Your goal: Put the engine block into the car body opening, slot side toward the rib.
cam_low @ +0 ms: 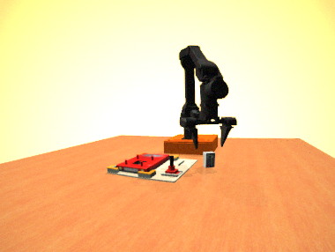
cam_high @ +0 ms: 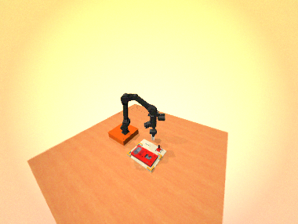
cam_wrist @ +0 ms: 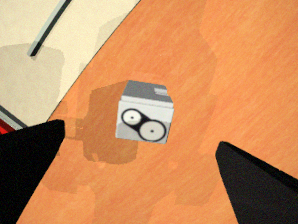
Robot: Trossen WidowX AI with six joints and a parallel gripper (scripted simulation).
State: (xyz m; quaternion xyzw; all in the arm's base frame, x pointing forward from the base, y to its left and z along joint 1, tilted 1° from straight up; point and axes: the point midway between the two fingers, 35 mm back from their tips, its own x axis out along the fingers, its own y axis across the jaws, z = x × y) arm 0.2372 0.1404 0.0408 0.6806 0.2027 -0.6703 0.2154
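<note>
Now: the engine block 40 mm below my gripper tip and 10 mm behind it.
</note>
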